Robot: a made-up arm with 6 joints. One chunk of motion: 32 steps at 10 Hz.
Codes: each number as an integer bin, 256 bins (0 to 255) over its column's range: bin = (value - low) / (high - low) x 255, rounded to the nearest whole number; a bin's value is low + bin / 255 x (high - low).
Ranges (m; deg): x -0.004..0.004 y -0.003..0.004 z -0.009..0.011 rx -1..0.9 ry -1..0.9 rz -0.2..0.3
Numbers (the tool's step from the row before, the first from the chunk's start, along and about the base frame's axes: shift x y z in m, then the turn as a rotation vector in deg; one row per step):
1: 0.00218 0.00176 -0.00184 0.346 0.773 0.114
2: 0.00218 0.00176 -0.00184 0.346 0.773 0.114
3: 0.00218 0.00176 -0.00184 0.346 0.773 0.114
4: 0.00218 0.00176 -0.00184 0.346 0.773 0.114
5: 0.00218 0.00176 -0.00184 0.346 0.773 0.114
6: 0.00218 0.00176 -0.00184 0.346 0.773 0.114
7: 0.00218 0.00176 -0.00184 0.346 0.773 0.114
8: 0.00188 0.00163 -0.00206 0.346 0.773 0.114
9: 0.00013 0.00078 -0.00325 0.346 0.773 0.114
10: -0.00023 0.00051 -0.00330 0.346 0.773 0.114
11: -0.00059 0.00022 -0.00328 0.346 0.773 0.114
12: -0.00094 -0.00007 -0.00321 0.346 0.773 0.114
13: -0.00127 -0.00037 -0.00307 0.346 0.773 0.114
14: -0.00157 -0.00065 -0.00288 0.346 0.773 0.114
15: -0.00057 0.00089 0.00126 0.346 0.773 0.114
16: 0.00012 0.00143 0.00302 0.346 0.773 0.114
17: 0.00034 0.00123 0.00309 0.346 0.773 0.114
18: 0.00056 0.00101 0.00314 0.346 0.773 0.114
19: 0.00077 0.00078 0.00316 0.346 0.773 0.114
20: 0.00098 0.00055 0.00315 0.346 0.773 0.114
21: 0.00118 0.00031 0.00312 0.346 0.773 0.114
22: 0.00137 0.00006 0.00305 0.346 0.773 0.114
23: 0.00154 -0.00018 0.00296 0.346 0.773 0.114
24: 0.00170 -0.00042 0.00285 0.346 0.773 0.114
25: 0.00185 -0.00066 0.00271 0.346 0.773 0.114
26: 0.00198 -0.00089 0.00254 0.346 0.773 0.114
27: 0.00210 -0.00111 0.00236 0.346 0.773 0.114
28: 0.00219 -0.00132 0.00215 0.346 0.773 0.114
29: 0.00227 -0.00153 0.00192 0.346 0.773 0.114
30: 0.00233 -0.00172 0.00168 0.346 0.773 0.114
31: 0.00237 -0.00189 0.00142 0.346 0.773 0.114
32: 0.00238 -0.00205 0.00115 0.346 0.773 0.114
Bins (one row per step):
1: 197 173 91 181 238 160
2: 197 173 91 181 238 160
3: 197 173 91 181 238 160
4: 197 173 91 181 238 160
5: 197 173 91 181 238 160
6: 197 173 91 181 238 160
7: 197 173 91 181 238 160
8: 187 169 88 181 238 160
9: 132 138 73 181 238 160
10: 120 128 73 181 238 160
11: 109 117 73 181 238 160
12: 98 107 74 181 238 160
13: 87 96 76 181 238 160
14: 77 86 78 181 238 160
15: 109 142 131 181 238 160
16: 131 161 153 181 238 160
17: 138 154 154 181 238 160
18: 145 146 155 181 238 160
19: 152 138 155 181 238 160
20: 159 129 155 181 238 160
21: 165 121 155 181 238 160
22: 171 111 154 181 238 160
23: 177 103 152 181 238 160
24: 182 94 151 181 238 160
25: 186 85 149 181 238 160
26: 191 77 147 181 238 160
27: 194 69 145 181 238 160
28: 197 61 142 181 238 160
29: 200 54 139 181 238 160
30: 202 47 136 181 238 160
31: 203 40 133 181 238 160
32: 203 35 129 181 238 160

